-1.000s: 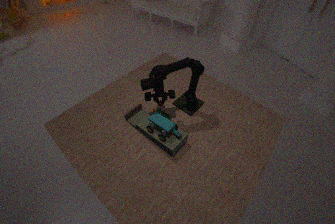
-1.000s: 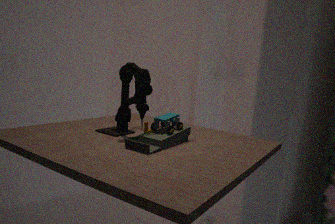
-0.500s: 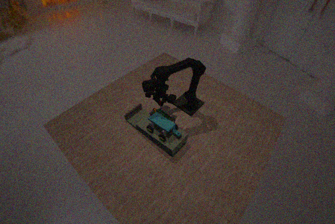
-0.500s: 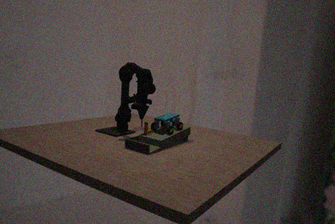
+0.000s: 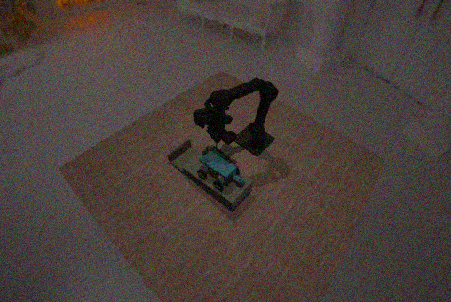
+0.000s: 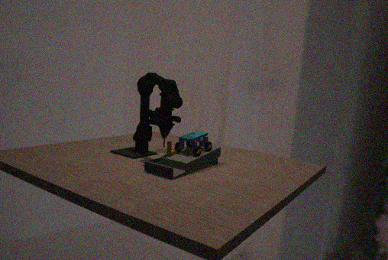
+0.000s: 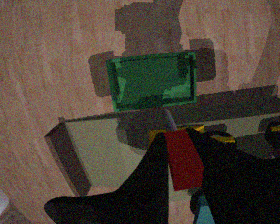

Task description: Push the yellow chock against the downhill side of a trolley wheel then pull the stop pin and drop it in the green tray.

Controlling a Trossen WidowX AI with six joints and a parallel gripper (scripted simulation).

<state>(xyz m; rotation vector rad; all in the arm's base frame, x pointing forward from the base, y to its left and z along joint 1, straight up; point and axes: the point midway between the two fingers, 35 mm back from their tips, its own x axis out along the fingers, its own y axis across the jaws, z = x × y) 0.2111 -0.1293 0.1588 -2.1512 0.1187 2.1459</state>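
The green tray lies 10 mm behind my gripper tip and 140 mm below it. Also, from my gripper tip: yellow chock 50 mm ahead, 50 mm below; red-headed stop pin right at my gripper tip; trolley 120 mm ahead, 90 mm to the left, 20 mm below.
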